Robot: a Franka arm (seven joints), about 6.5 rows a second.
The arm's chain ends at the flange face. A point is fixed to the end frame.
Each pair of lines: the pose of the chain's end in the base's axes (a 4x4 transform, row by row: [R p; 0 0 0 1], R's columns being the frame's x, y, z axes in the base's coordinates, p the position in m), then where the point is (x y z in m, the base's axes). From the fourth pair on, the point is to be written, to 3 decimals.
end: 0.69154 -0.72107 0.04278 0.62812; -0.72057 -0.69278 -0.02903 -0.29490; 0.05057 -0.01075 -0.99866 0.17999; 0 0 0 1
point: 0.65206 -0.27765 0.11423
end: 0.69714 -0.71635 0.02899 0.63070; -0.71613 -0.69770 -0.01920 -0.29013; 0.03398 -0.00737 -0.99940 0.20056; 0 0 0 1
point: 0.65359 -0.27209 0.13464
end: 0.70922 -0.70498 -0.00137 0.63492; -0.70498 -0.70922 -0.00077 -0.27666; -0.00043 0.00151 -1.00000 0.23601; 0 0 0 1
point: 0.65549 -0.25706 0.16977
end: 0.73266 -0.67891 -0.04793 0.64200; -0.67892 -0.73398 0.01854 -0.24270; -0.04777 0.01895 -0.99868 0.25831; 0 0 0 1
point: 0.659 -0.221 0.192
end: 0.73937 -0.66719 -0.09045 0.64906; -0.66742 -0.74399 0.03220 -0.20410; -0.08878 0.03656 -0.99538 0.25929; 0 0 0 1
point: 0.663 -0.181 0.192
